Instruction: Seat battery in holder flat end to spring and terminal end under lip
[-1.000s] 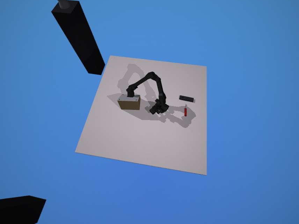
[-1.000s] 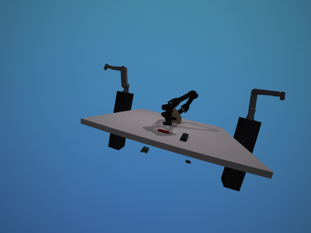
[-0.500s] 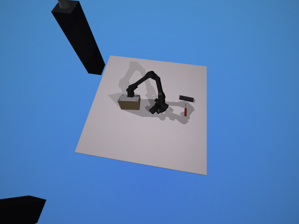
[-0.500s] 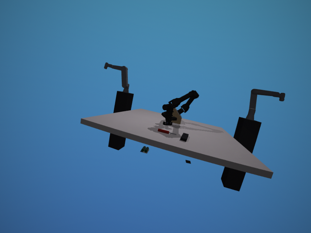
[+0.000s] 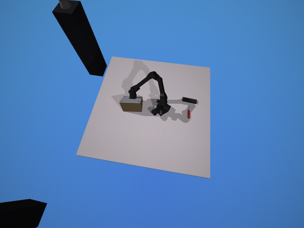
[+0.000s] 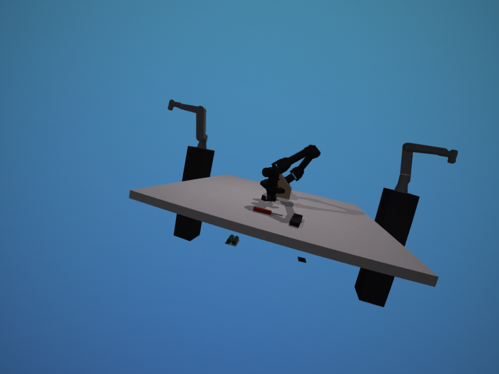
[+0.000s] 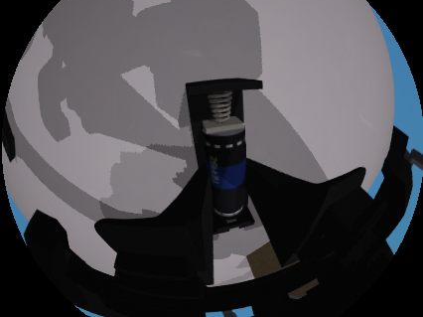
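Now: gripper tip 10 mm below the battery. Also, from my gripper tip: red-handled screwdriver: 330 mm ahead, 60 mm to the left; then black box: 330 mm ahead, 200 mm to the left, 10 mm above.
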